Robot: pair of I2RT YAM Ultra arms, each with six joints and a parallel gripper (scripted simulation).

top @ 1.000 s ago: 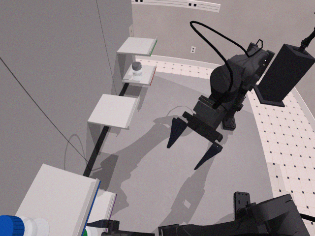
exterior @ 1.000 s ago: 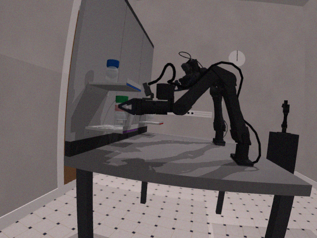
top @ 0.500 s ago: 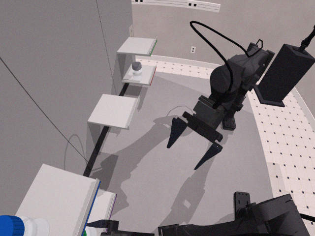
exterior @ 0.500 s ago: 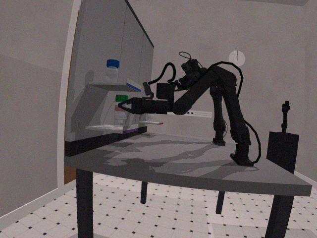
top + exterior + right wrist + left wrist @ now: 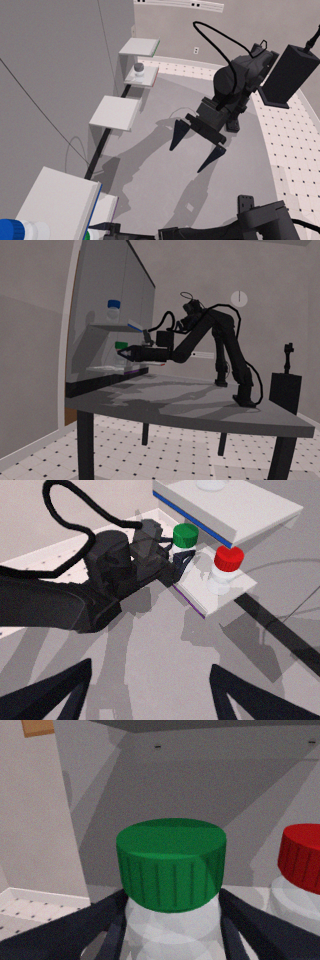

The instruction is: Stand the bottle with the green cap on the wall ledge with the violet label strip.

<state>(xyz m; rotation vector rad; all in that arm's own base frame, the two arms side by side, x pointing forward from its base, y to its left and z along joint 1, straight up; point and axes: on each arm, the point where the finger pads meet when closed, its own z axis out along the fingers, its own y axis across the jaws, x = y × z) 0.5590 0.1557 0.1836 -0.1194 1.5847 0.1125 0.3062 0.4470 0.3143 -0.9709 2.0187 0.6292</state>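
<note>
My left hand is 1 cm above the green-capped bottle. The rest, counted from my left hand: blue-capped bottle (17 cm above, 5 cm ahead); then grey-capped bottle (78 cm to the right, 3 cm below); then red-capped bottle (10 cm to the right, 3 cm below, 3 cm ahead).
</note>
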